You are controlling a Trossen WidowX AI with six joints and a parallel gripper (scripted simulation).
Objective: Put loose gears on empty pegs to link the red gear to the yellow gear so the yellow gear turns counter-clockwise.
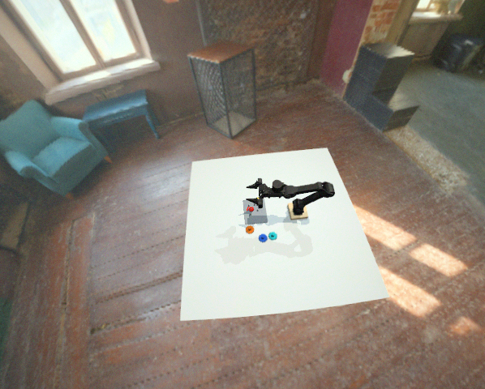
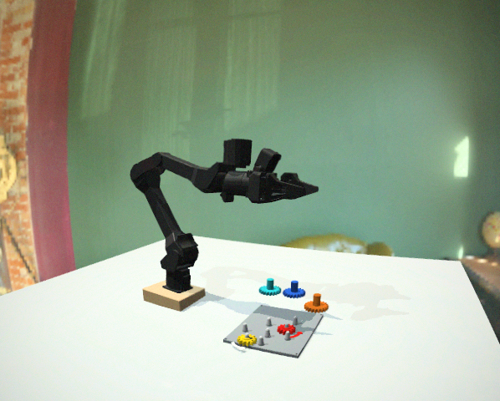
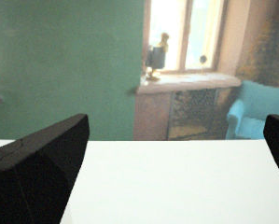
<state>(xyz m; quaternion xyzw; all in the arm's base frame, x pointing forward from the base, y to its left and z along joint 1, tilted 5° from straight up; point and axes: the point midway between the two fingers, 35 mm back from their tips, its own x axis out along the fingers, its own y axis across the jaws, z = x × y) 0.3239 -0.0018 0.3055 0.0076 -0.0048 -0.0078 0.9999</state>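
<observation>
My gripper tip is now 100 mm past the blue gear, 180 mm to the right of it and 310 mm above it. Also, from my gripper tip: orange gear (10 mm behind, 110 mm to the left, 310 mm below); yellow gear (70 mm behind, 140 mm to the right, 310 mm below); red gear (20 mm behind, 50 mm to the right, 310 mm below).
</observation>
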